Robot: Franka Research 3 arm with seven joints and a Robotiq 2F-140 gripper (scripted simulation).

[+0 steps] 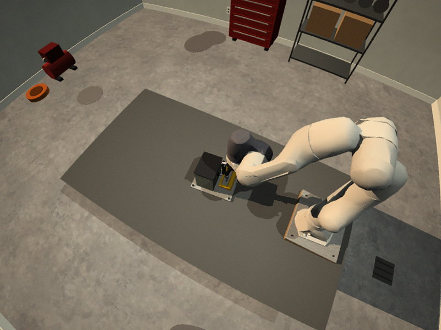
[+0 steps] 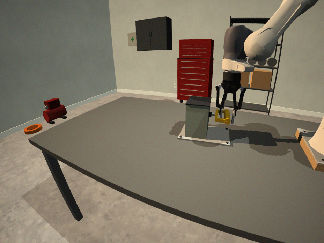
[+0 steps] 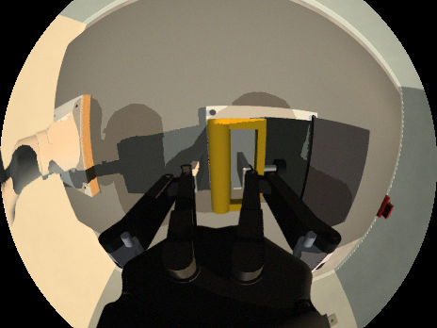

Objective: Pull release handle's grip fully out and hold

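My hand is 10 cm above the baseplate, 9 cm short of it and 2 cm to the right of it.
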